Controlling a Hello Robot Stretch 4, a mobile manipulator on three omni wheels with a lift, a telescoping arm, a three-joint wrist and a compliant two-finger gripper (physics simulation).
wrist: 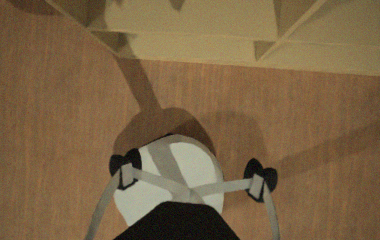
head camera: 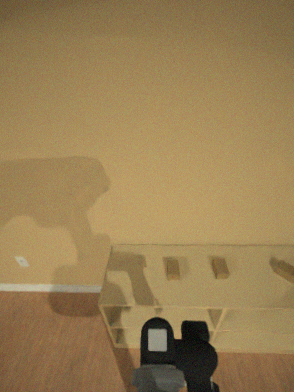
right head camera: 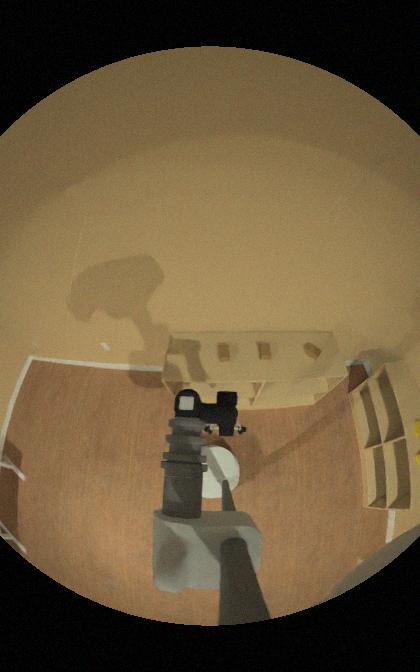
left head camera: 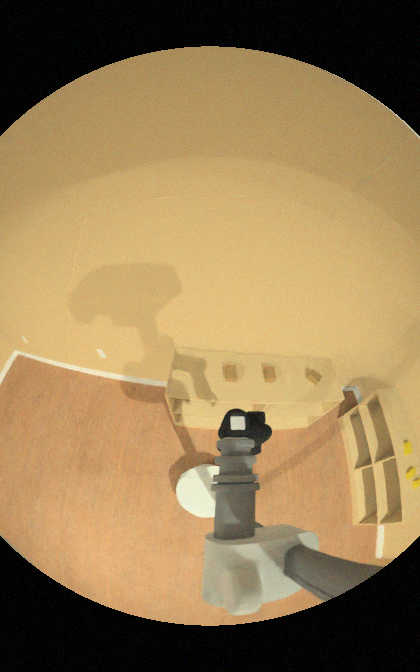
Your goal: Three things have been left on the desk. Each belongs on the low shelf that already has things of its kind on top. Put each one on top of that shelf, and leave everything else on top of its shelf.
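Pixels of known places: gripper, fingertip midpoint: (wrist: pixel 192 167); robot's base, origin of the base link: (wrist: pixel 174 180).
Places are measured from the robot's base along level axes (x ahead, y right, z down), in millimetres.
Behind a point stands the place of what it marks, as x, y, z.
My gripper (right head camera: pixel 225 429) (wrist: pixel 192 167) @[224, 87, -740] is open, fingers wide apart with nothing between them. It hangs in front of a low pale shelf (head camera: pixel 250 292) @[596, 458, -582] (left head camera: pixel 295 391) (right head camera: pixel 295 371) (wrist: pixel 190 25) @[555, 48, -317]. On its top lie three brown blocks: the left block (head camera: pixel 172 270) @[685, 81, -632] (left head camera: pixel 230 373) (right head camera: pixel 223 353) and middle block (head camera: pixel 220 268) @[696, 331, -633] (left head camera: pixel 269 373) (right head camera: pixel 264 351) stand square, the right block (head camera: pixel 285 270) @[684, 655, -632] (left head camera: pixel 313 376) (right head camera: pixel 312 350) is turned. A second low shelf (left head camera: pixel 391 415) (right head camera: pixel 400 390) at the right bears yellow things (left head camera: pixel 407 447) (right head camera: pixel 418 428). The desk does not show.
A white round object (left head camera: pixel 197 492) (right head camera: pixel 220 472) (wrist: pixel 205 162) @[126, 123, -186] is low down, below the gripper in the wrist view. Pale thin legs (right head camera: pixel 14 468) show at the left edge of the right head view. The wall rises directly behind the block shelf.
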